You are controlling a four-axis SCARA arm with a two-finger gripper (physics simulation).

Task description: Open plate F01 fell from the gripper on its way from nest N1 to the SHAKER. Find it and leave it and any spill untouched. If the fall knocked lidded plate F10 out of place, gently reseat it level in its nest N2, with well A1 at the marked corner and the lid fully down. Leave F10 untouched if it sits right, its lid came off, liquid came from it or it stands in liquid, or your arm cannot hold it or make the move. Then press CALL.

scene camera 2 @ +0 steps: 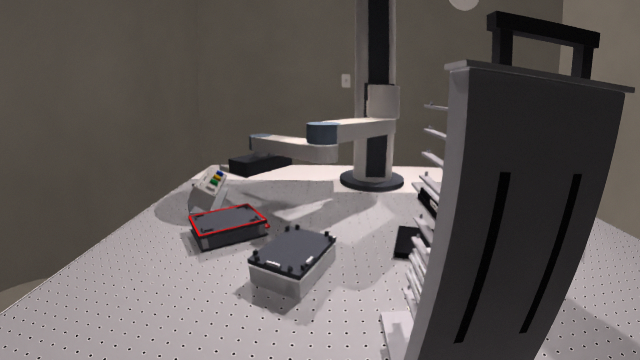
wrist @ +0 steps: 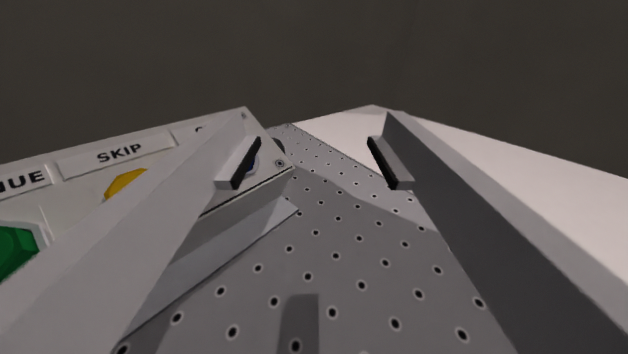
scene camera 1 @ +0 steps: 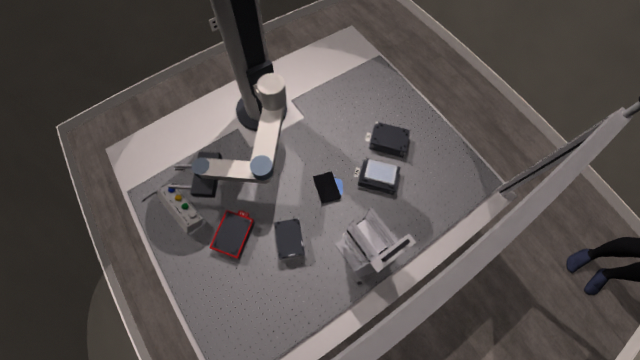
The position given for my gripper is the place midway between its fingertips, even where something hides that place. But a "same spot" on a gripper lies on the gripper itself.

my gripper: scene camera 2 231, 164; wrist; scene camera 1
same spot on my gripper: [wrist: 89, 283] = [scene camera 1: 189, 186]
